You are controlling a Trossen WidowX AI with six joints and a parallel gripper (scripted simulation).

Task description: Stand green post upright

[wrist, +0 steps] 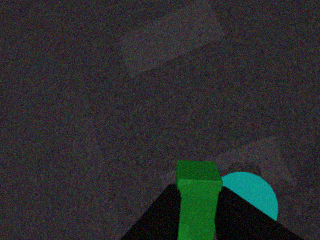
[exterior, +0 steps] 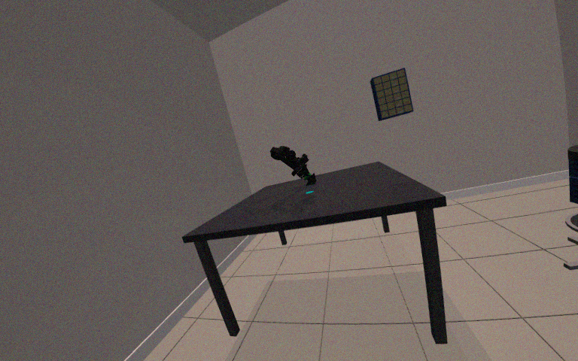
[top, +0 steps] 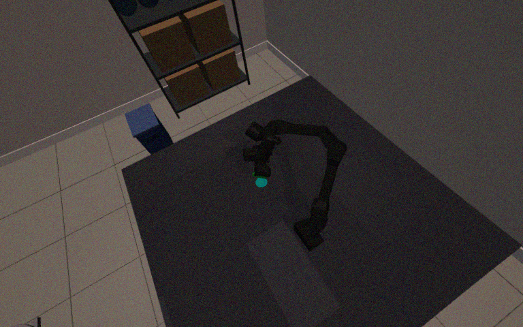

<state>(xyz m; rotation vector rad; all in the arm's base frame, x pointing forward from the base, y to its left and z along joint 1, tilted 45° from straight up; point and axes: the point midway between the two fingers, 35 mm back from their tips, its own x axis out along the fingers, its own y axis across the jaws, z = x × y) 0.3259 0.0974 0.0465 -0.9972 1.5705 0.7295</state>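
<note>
Now: gripper tip 12 cm above the cyan circle, 2 cm to the left of it and 1 cm short of it. Round my gripper tip: green post 2 cm to the right, 1 cm below, 1 cm behind.
</note>
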